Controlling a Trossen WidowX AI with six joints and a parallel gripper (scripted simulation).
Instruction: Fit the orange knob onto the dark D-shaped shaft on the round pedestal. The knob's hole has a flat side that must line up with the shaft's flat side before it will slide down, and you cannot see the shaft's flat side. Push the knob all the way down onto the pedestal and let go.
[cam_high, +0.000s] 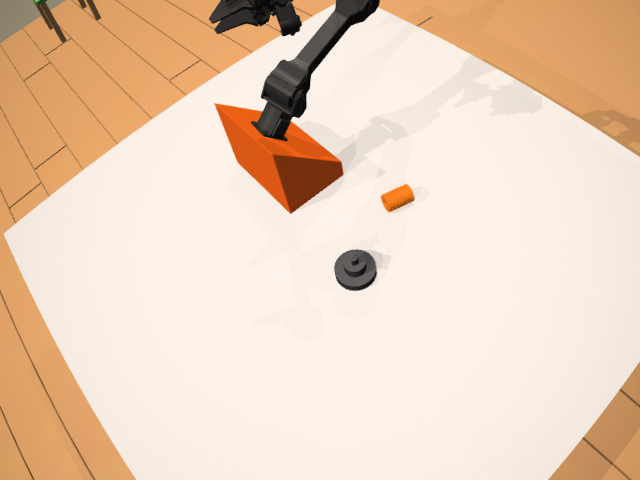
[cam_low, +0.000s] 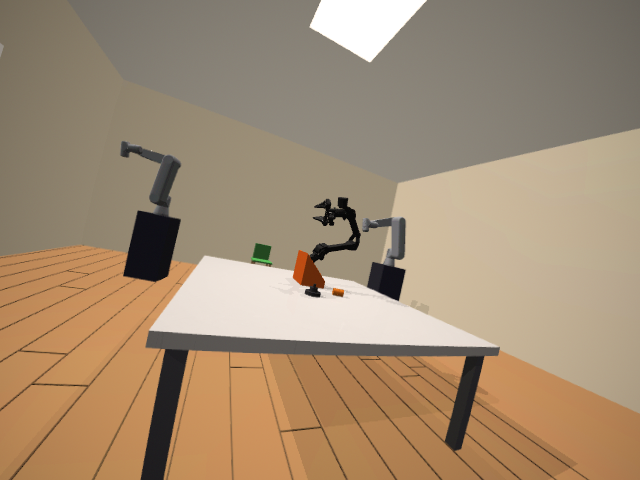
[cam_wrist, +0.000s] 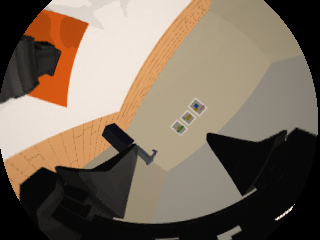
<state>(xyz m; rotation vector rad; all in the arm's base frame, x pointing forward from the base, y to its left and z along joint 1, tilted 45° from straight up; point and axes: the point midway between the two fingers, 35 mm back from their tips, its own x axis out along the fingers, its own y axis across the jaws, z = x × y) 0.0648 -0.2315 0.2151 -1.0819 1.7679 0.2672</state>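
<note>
My gripper tip is now 200 mm short of the orange knob, 210 mm to the right of it and 440 mm above it. From my gripper tip the other things lie so: round pedestal: 290 mm ahead, 40 mm to the left, 430 mm below.
</note>
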